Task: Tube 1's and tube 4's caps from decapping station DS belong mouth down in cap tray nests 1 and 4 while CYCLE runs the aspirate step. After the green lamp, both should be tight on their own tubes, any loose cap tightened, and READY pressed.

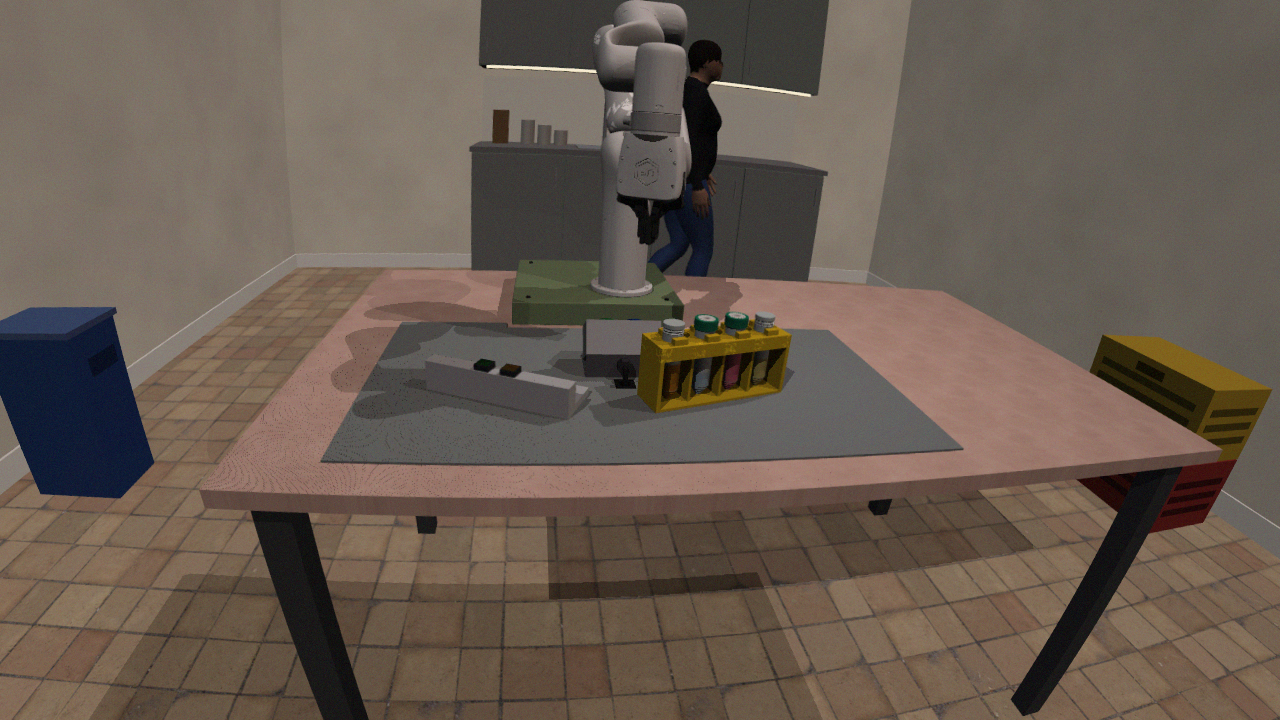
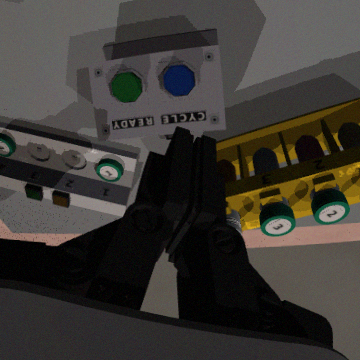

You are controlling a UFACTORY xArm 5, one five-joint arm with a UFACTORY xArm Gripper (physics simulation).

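Seen in the pictures: gripper, fingertip midpoint: [image 1: 647, 243] [image 2: 182, 157]; arm's base at its link origin: [image 1: 621, 288].
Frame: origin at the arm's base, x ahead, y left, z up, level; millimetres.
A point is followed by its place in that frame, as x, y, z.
My gripper [image 1: 647, 240] {248, 6, 149} [image 2: 182, 157] {248, 6, 149} is shut and empty, high above the mat near the control box [image 1: 615, 338] {326, -44, 17} [image 2: 152, 102] {287, -33, 28}. The box has a green READY button [image 2: 126, 87] {270, -52, 28} and a blue CYCLE button [image 2: 179, 80] {269, -8, 28}. In the cap tray [image 1: 501, 386] {436, -207, -13}, green cap 1 [image 2: 109, 170] {406, -123, -22} lies in nest 1 and cap 4 [image 2: 4, 145] {349, -263, -22}, partly cut off, at the far left. The tray's green lamp [image 1: 484, 364] {418, -231, 11} [image 2: 34, 192] {408, -227, 11} looks dark. In the yellow rack [image 1: 651, 385] {434, -2, -9}, tube 3's cap [image 1: 706, 324] {414, 70, 75} [image 2: 277, 218] {386, 72, 79} and tube 2's cap [image 1: 736, 319] {398, 118, 79} [image 2: 330, 206] {372, 120, 79} are on; tubes 4 [image 1: 674, 328] {429, 23, 74} and 1 [image 1: 764, 319] {380, 167, 74} are uncapped.
An amber lamp [image 1: 510, 368] {429, -195, 11} [image 2: 61, 198] {422, -190, 11} is beside the green lamp. A small black object [image 1: 624, 371] {366, -32, -19} is between the tray and rack. The grey mat [image 1: 537, 443] {533, -156, -42} lies on the pink table [image 1: 1029, 429] {517, 612, -45}. A person [image 1: 702, 125] is behind the arm.
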